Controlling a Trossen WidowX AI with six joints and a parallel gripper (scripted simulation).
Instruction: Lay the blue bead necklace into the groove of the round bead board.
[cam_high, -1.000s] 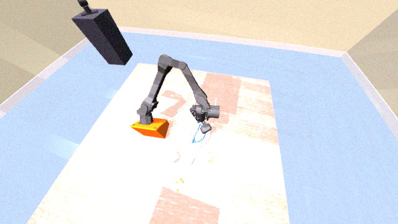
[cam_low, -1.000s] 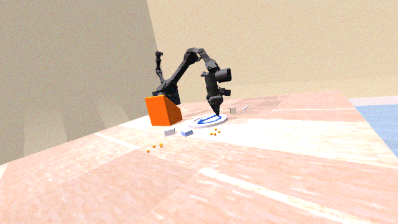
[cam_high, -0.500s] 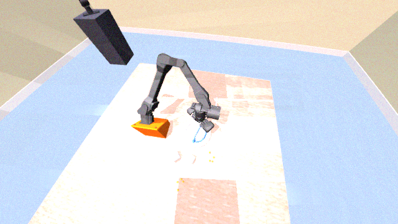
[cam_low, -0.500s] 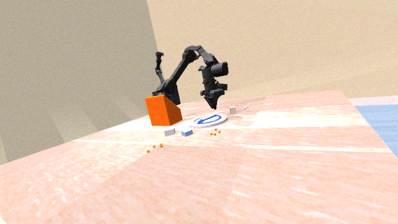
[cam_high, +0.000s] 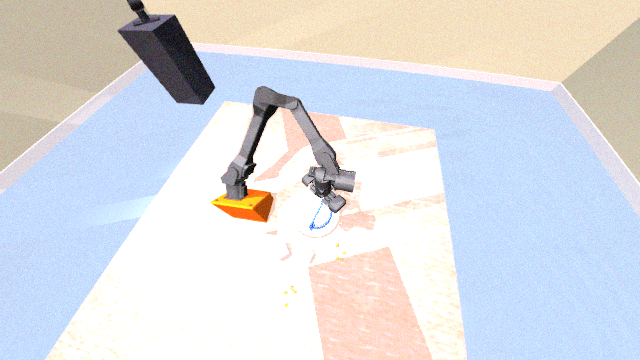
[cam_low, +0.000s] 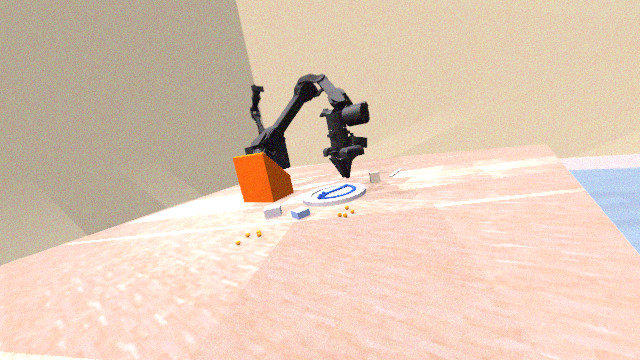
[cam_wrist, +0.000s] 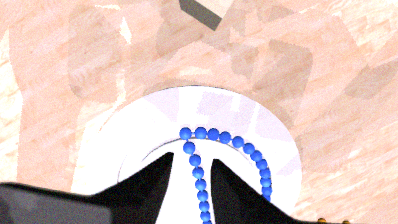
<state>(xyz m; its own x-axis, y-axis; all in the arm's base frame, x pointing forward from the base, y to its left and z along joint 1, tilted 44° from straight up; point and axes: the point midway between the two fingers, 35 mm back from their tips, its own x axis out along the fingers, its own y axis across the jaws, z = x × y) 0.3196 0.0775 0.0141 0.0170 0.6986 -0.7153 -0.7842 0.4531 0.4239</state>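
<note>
Now: the round white bead board 30 mm behind my gripper tip, 50 mm to the right of it and 30 mm below it. The rest, counted from my gripper tip: white stick 100 mm ahead, 210 mm to the left, 40 mm below; light blue cube 30 mm behind, 220 mm to the right, 30 mm below; beige cube 60 mm ahead, 90 mm to the left, 20 mm below.
</note>
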